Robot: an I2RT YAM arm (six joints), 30 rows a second.
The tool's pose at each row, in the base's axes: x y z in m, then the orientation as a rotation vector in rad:
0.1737, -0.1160, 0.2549, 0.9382, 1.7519, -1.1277
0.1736, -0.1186, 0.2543, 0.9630, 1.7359, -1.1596
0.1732, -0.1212, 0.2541, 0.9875, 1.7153, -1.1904
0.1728, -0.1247, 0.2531, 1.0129, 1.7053, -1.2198
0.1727, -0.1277, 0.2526, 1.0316, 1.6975, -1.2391
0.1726, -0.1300, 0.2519, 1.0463, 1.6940, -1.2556
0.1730, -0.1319, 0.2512, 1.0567, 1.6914, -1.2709
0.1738, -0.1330, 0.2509, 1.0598, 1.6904, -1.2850
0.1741, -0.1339, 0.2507, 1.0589, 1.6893, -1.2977
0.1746, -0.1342, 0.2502, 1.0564, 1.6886, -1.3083
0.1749, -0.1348, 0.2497, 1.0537, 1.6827, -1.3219
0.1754, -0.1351, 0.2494, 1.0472, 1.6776, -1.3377
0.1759, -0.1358, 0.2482, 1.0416, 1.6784, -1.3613
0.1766, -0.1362, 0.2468, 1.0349, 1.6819, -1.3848
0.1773, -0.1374, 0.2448, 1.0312, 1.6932, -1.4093
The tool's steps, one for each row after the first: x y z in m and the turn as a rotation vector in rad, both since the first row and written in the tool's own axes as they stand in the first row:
0.0002, -0.0007, 0.0026, 0.0354, 0.0013, 0.0033
0.0001, -0.0018, 0.0049, 0.0707, -0.0004, 0.0093
0.0007, -0.0030, 0.0084, 0.1037, 0.0065, 0.0102
0.0007, -0.0039, 0.0113, 0.1265, 0.0115, 0.0122
0.0011, -0.0045, 0.0136, 0.1448, 0.0174, 0.0115
0.0013, -0.0045, 0.0157, 0.1603, 0.0215, 0.0092
0.0011, -0.0041, 0.0170, 0.1714, 0.0225, 0.0038
0.0010, -0.0040, 0.0179, 0.1799, 0.0211, -0.0025
0.0013, -0.0035, 0.0184, 0.1861, 0.0191, -0.0085
0.0015, -0.0033, 0.0192, 0.1953, 0.0135, -0.0134
0.0016, -0.0028, 0.0197, 0.2041, 0.0062, -0.0214
0.0024, -0.0022, 0.0208, 0.2177, 0.0037, -0.0362
0.0033, -0.0013, 0.0217, 0.2302, 0.0027, -0.0528
0.0047, -0.0004, 0.0235, 0.2433, 0.0090, -0.0728

